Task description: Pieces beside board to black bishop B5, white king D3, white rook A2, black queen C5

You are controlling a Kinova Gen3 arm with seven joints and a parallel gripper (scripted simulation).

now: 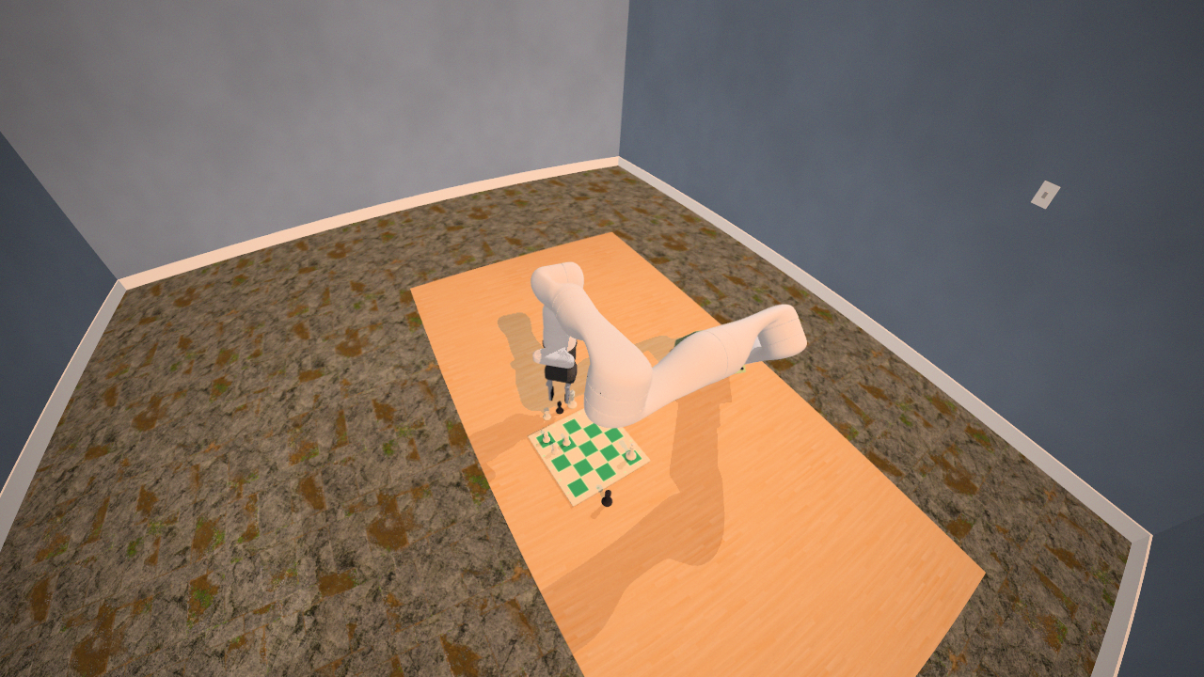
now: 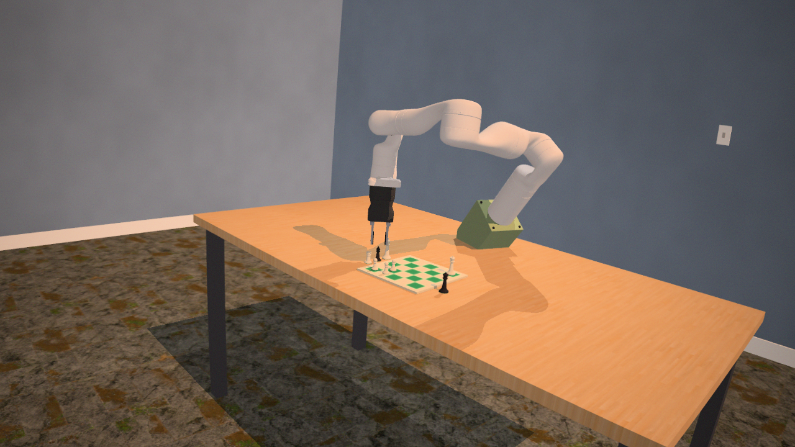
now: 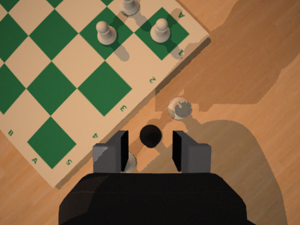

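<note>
My gripper is now 50 mm above the black bishop. The rest, counted from my hand: white king (40 mm behind, 10 mm to the right, 40 mm below); chessboard (20 mm behind, 140 mm to the left, 70 mm below); white rook (40 mm ahead, 10 mm to the left, 50 mm below).
</note>
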